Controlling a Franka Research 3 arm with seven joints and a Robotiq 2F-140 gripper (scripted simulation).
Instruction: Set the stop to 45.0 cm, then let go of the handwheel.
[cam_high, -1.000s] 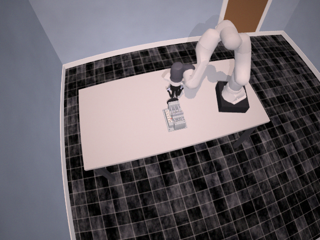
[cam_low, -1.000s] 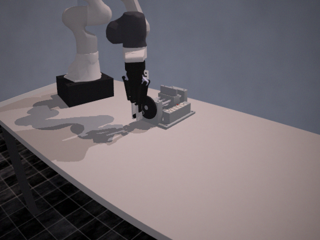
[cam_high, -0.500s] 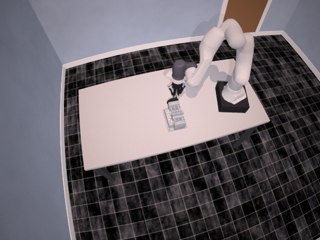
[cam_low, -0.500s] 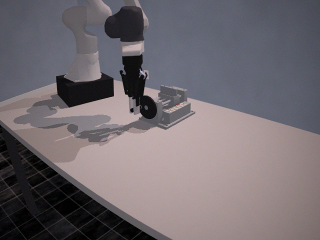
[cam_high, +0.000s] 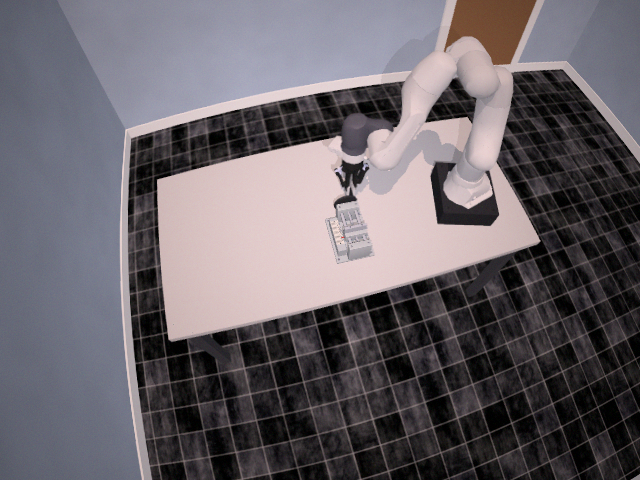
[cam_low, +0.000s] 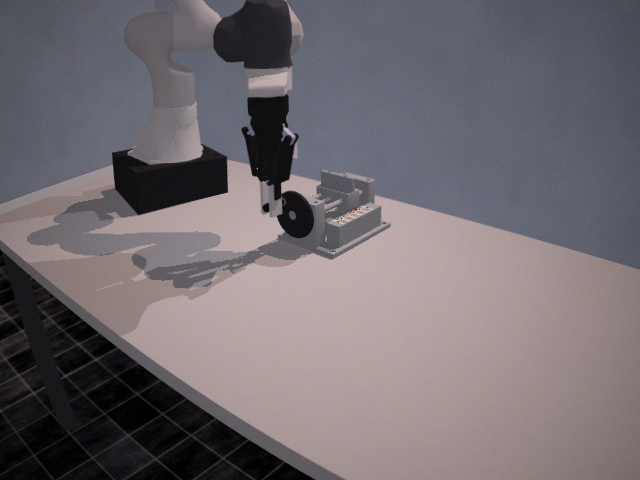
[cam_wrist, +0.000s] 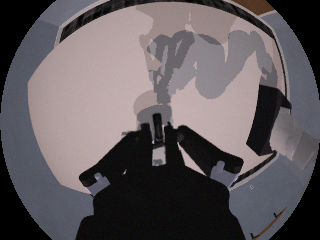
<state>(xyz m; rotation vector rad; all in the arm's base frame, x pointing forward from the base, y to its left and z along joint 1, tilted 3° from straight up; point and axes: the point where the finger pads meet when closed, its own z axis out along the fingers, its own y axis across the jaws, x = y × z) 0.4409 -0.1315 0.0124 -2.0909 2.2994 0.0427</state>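
Now: the black handwheel 2 cm to the left of my hand, 2 cm below it and 1 cm ahead of it. The rest, counted from my hand: grey stop fixture: 17 cm to the left, 5 cm ahead, 2 cm below.
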